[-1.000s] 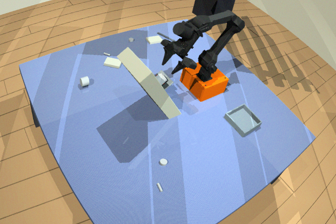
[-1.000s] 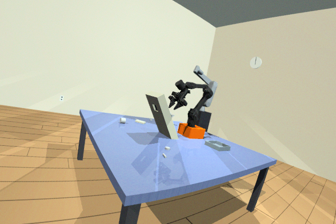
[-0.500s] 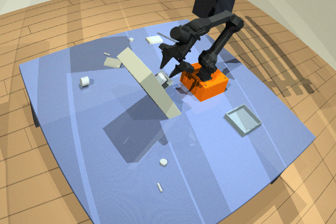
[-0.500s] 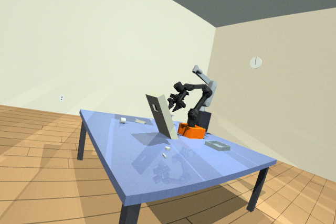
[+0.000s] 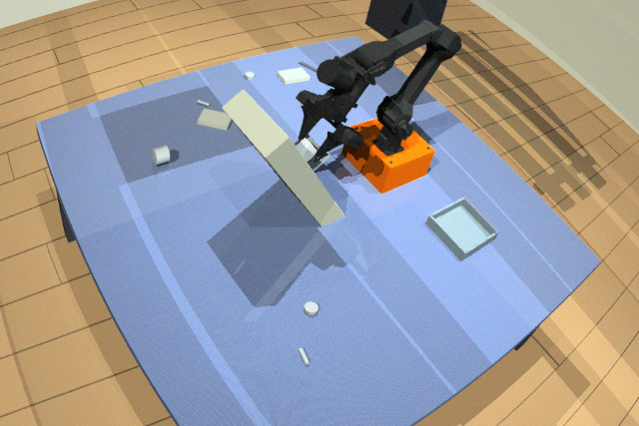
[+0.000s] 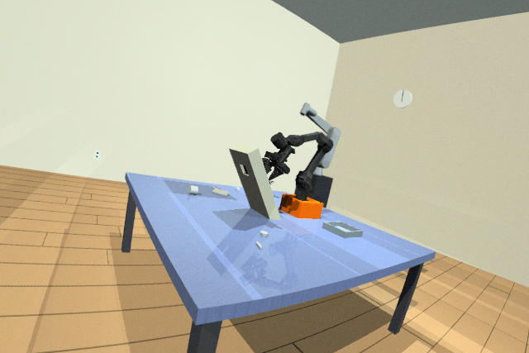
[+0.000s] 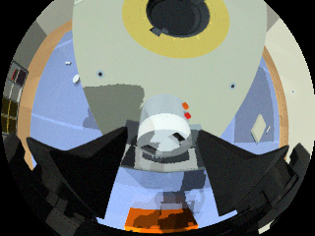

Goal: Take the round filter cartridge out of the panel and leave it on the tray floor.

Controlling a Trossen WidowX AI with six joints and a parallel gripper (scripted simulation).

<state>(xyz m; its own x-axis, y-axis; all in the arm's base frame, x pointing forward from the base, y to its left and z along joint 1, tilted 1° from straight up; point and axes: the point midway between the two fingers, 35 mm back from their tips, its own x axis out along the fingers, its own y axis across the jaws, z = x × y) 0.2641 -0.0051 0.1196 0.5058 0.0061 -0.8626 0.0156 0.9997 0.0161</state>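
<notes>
Right now the cream service panel is 5 cm ahead of my gripper tip and 2 cm below it. Also, from my gripper tip: white round filter cartridge (right at my gripper tip); grey tray (34 cm behind, 29 cm to the left, 17 cm below).
</notes>
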